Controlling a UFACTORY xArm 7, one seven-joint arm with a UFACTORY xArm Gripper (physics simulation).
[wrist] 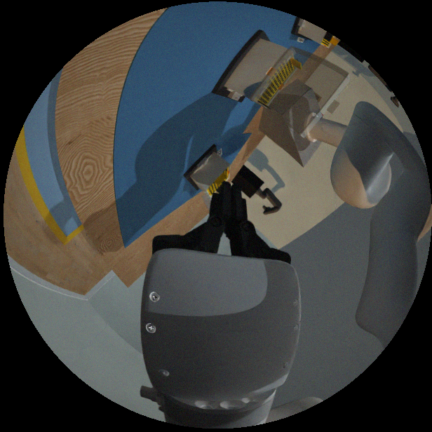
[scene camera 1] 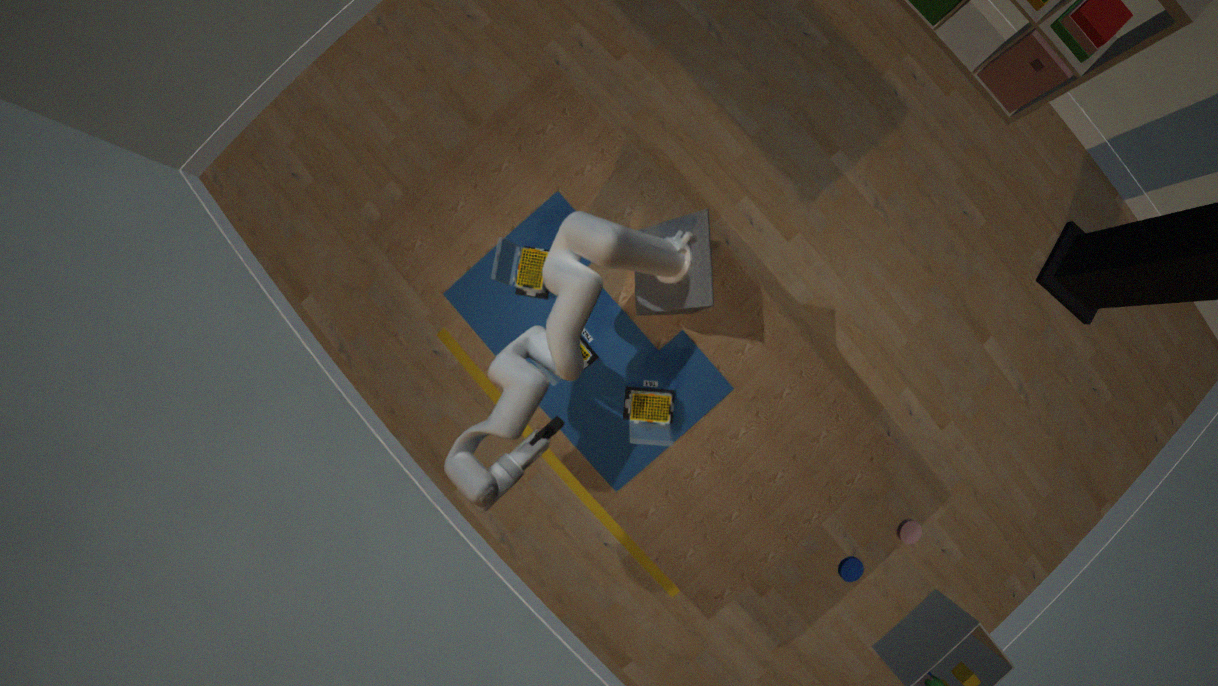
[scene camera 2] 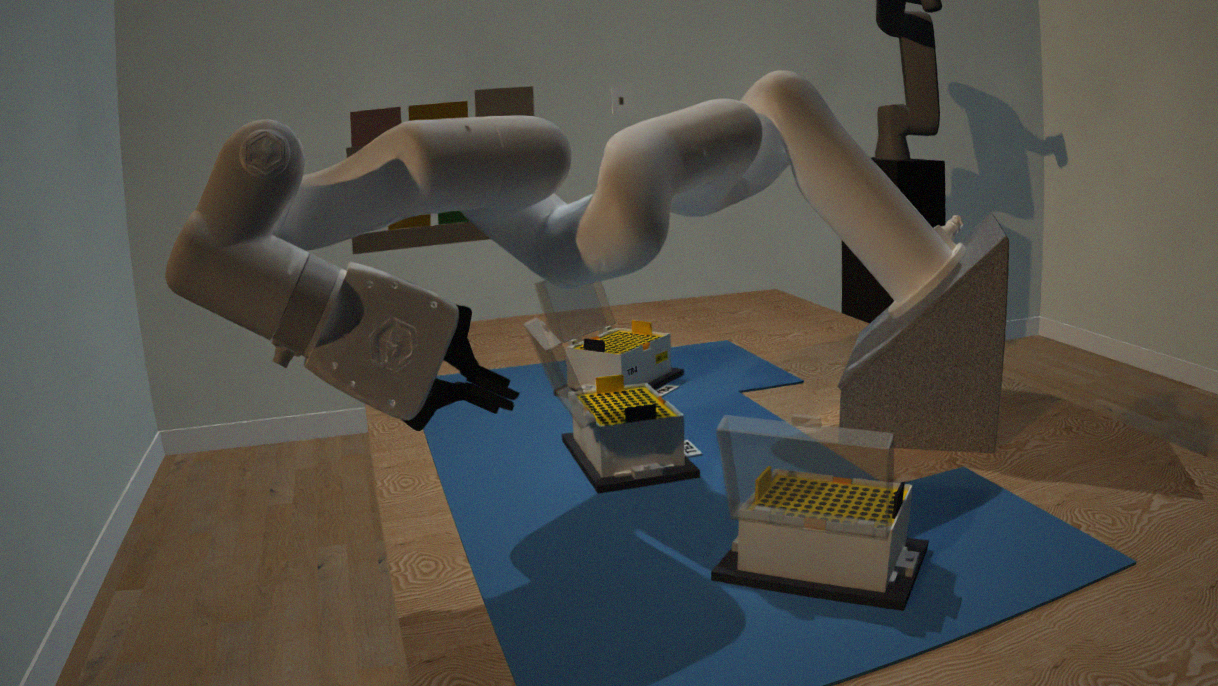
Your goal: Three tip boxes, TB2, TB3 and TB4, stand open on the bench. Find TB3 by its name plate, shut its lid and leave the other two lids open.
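Frame: origin at the arm's base, x back, y right, z up, level; centimetres.
Where they show: gripper, fingertip midpoint: (scene camera 1: 560,420) (scene camera 2: 510,400); arm's base, origin of the base link: (scene camera 1: 672,260) (scene camera 2: 929,283).
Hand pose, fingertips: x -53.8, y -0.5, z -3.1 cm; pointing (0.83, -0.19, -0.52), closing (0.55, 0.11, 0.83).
Each offset is from my fingertips to the top centre of the thing. "pt": to the spot under its first point. Level surfaces: height alone.
Three tip boxes with yellow racks and clear raised lids stand on the blue mat. The far box @[dz -5.8, dx +30.8, dy +32.5 cm] (scene camera 2: 630,359) (scene camera 1: 532,269) (wrist: 311,31) reads TB4; its lid @[pt dz -2.7, dx +27.6, dy +40.2 cm] (scene camera 2: 575,308) (scene camera 1: 503,260) is open. The middle box @[dz -5.8, dx +18.1, dy +10.2 cm] (scene camera 2: 639,441) (scene camera 1: 588,352) (wrist: 255,70) has its lid (scene camera 2: 554,357) raised; the arm partly covers it in scene camera 1. The near box @[dz -5.8, dx +18.0, dy -19.3 cm] (scene camera 2: 813,547) (scene camera 1: 651,407) (wrist: 207,170) has its lid (scene camera 2: 813,460) (scene camera 1: 651,432) open. Their plates are too small to read surely. My gripper (scene camera 1: 555,423) (scene camera 2: 511,396) (wrist: 227,192) is shut, empty, raised left of the middle box in scene camera 2.
The blue mat @[dz -12.4 cm] (scene camera 1: 707,383) (scene camera 2: 1048,545) (wrist: 170,65) lies under the boxes. The arm's grey base block (scene camera 1: 686,289) (scene camera 2: 933,374) stands beside it. A yellow floor line (scene camera 1: 596,511) (wrist: 37,205) runs along one side. A black pedestal (scene camera 1: 1125,268) (scene camera 2: 920,191) (wrist: 248,181) stands farther off.
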